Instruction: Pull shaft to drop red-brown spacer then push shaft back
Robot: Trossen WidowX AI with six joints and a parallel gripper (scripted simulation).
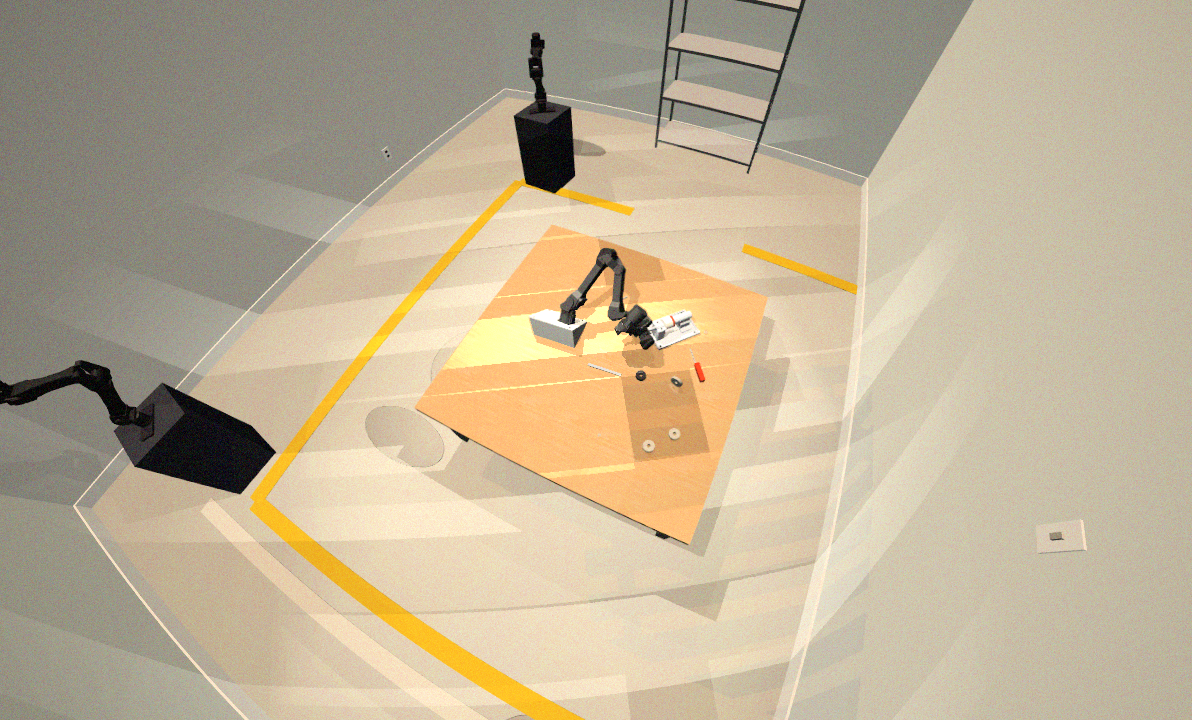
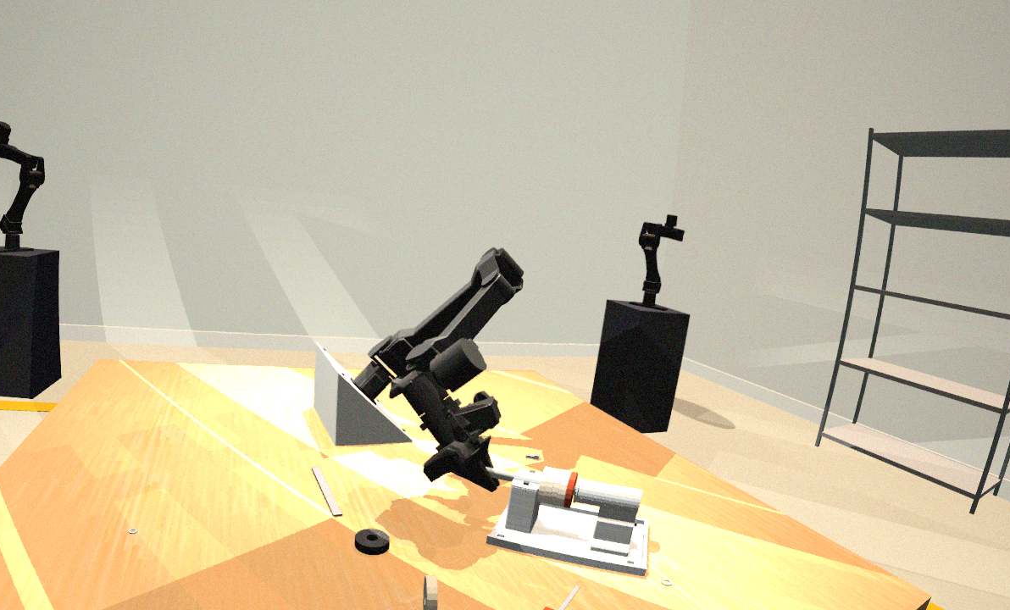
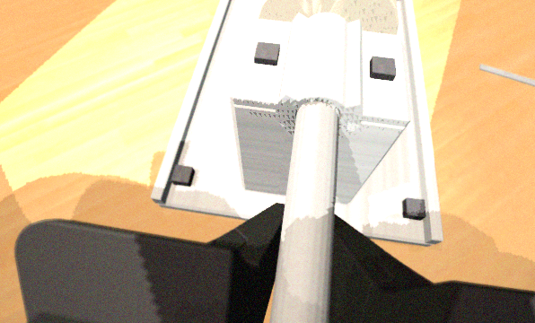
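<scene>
Right now my gripper tip is 4 cm to the right of the grey shaft, 3 cm short of it and 2 cm below it. Also, from my gripper tip: red-brown spacer (9 cm to the left, 6 cm ahead, 2 cm above); white ring (21 cm ahead, 15 cm to the right, 3 cm below); black ring (20 cm to the right, 6 cm ahead, 5 cm below).
</scene>
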